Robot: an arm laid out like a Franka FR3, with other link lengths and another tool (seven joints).
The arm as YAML. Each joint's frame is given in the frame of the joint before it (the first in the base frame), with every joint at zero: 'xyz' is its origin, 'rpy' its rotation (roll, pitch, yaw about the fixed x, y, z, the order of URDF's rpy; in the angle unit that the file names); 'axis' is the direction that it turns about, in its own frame. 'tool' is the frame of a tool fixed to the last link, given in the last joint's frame.
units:
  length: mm
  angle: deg
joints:
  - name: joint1
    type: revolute
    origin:
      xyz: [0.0, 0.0, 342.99]
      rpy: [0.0, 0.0, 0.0]
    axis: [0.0, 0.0, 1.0]
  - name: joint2
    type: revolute
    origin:
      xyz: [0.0, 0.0, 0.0]
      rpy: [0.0, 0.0, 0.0]
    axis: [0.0, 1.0, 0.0]
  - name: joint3
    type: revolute
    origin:
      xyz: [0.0, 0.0, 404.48]
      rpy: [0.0, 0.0, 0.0]
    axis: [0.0, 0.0, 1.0]
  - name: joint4
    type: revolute
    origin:
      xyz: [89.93, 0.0, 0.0]
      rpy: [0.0, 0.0, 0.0]
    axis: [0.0, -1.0, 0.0]
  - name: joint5
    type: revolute
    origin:
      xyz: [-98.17, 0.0, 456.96]
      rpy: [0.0, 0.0, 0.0]
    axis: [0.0, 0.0, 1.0]
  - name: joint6
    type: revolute
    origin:
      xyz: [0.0, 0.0, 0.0]
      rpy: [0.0, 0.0, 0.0]
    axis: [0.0, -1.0, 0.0]
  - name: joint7
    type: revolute
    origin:
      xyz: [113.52, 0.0, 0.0]
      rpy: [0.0, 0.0, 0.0]
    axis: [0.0, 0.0, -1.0]
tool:
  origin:
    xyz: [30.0, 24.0, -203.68]
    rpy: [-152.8, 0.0, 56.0]
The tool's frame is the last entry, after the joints.
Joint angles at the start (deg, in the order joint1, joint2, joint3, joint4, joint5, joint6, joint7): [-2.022 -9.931 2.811 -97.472 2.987 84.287 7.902]
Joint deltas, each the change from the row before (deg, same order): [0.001 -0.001 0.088 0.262 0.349 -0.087 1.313]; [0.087 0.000 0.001 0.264 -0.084 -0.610 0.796]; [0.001 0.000 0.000 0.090 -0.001 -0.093 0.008]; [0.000 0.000 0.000 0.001 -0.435 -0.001 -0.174]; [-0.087 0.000 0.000 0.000 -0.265 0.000 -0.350]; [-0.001 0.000 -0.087 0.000 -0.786 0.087 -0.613]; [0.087 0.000 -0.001 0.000 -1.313 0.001 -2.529]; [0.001 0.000 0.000 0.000 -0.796 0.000 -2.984]
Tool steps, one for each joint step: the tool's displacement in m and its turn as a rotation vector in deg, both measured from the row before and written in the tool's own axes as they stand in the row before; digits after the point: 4 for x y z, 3 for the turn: [0.0015 -0.0020 -0.0019 0.095 0.854 0.884]; [-0.0009 -0.0018 -0.0003 0.192 0.048 0.765]; [-0.0001 -0.0005 -0.0005 0.001 -0.002 0.003]; [-0.0012 0.0010 -0.0004 -0.300 -0.334 0.031]; [-0.0013 0.0010 -0.0005 -0.181 -0.271 -0.123]; [-0.0025 0.0023 -0.0012 -0.587 -0.639 -0.165]; [-0.0025 0.0012 -0.0002 -0.870 -1.999 -1.748]; [-0.0017 0.0002 0.0002 -0.496 -1.872 -2.294]
